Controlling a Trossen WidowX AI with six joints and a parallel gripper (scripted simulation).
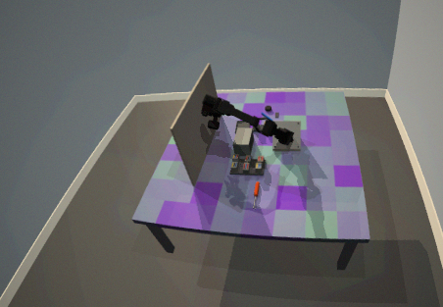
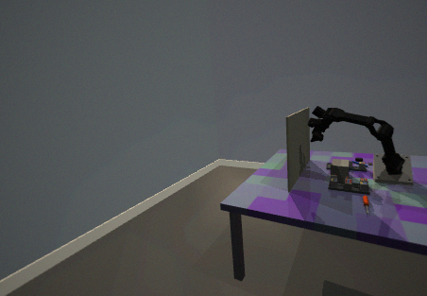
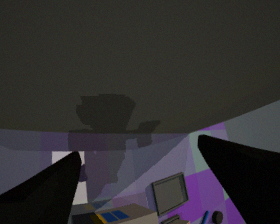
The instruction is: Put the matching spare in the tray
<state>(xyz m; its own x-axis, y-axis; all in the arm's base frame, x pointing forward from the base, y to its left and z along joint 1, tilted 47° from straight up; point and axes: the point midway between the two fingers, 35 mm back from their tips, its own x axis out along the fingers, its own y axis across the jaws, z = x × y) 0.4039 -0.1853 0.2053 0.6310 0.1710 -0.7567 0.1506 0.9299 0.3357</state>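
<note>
Right now the dark block is 270 mm behind my gripper tip, 230 mm below it and 200 mm to the left of it. The rest, counted from my gripper tip: beige board (70 mm ahead, 50 mm to the right, 50 mm below); mounted unit (220 mm below, 170 mm behind, 10 mm to the right).
</note>
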